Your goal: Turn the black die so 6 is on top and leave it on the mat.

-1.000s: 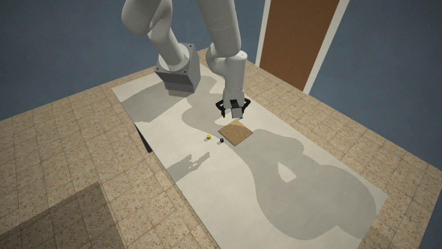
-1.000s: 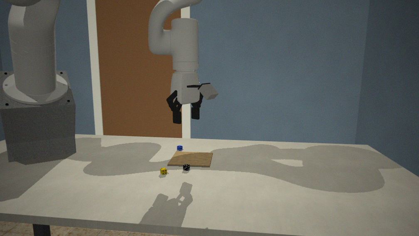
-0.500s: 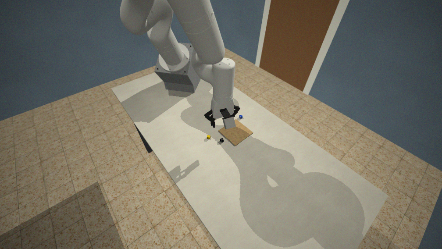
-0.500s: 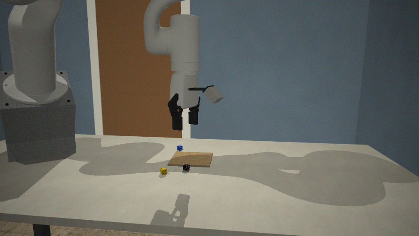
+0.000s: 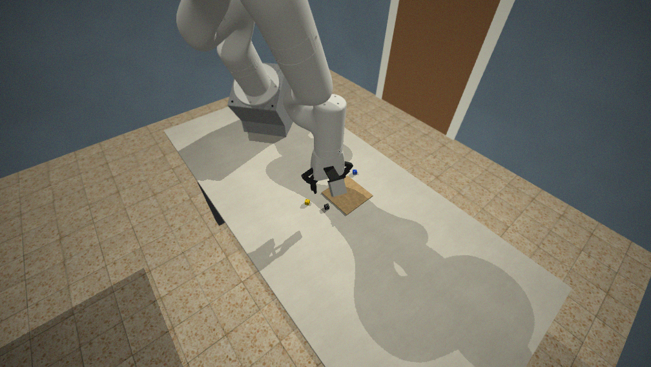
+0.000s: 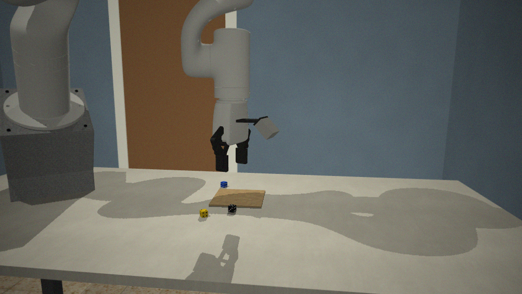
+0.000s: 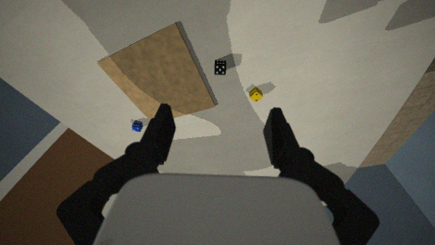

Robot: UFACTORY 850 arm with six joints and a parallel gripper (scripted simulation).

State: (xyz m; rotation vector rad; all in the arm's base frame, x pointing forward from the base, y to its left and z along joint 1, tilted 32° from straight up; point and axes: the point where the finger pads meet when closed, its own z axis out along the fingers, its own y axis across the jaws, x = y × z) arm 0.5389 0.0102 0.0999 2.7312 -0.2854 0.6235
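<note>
The black die is 12 cm below my hand. Also, from my hand: blue die: 8 cm behind, 20 cm to the left, 12 cm below; tan square mat: 1 cm behind, 10 cm to the left, 12 cm below; yellow die: 6 cm behind, 4 cm to the right, 12 cm below.
</note>
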